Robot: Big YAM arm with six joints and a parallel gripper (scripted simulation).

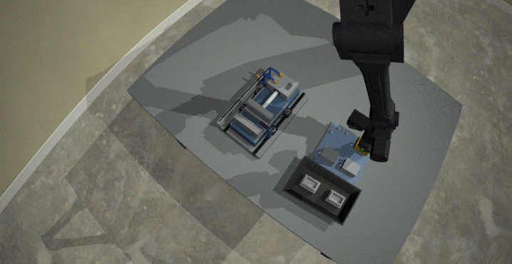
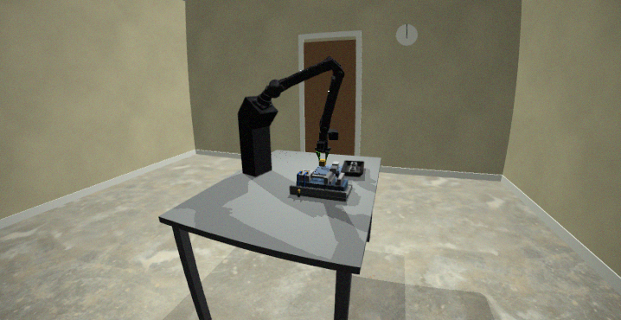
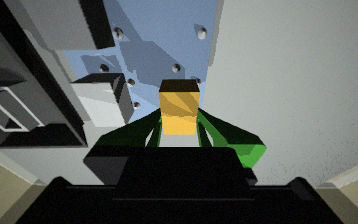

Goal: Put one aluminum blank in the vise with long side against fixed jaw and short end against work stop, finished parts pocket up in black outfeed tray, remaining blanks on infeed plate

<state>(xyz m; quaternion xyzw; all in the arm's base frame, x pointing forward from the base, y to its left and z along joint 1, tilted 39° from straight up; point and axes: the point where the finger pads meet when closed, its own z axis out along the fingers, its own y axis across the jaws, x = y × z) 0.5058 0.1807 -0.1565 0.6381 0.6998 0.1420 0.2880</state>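
My gripper is now 2 cm above the yellow brass blank. Also, from my hand: moving jaw (11 cm ahead, 37 cm to the right, 2 cm above); blue infeed plate (5 cm ahead, 5 cm to the right, 5 cm below); white rod (6 cm ahead, 37 cm to the right, 2 cm above).
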